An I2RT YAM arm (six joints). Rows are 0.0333 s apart.
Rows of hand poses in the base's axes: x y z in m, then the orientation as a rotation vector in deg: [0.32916 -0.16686 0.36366 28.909 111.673 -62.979]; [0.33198 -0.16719 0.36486 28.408 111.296 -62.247]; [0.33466 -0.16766 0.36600 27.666 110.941 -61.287]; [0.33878 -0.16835 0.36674 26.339 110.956 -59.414]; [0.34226 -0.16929 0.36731 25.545 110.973 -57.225]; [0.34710 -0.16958 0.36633 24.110 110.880 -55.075]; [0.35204 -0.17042 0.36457 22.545 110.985 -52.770]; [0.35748 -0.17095 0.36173 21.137 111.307 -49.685]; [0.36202 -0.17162 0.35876 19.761 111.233 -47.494]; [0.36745 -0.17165 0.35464 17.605 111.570 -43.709]
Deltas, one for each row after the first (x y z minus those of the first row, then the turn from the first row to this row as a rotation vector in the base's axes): [0.00282 -0.00033 0.00120 0.041 -0.512 0.740]; [0.00550 -0.00080 0.00234 0.133 -1.046 1.755]; [0.00962 -0.00149 0.00308 0.699 -1.525 3.572]; [0.01310 -0.00243 0.00365 1.646 -2.239 5.173]; [0.01794 -0.00272 0.00267 2.305 -2.852 7.212]; [0.02288 -0.00356 0.00091 3.113 -3.302 9.391]; [0.02832 -0.00409 -0.00193 4.553 -3.884 11.801]; [0.03286 -0.00476 -0.00490 5.316 -4.421 13.816]; [0.03829 -0.00479 -0.00902 6.965 -4.955 17.067]
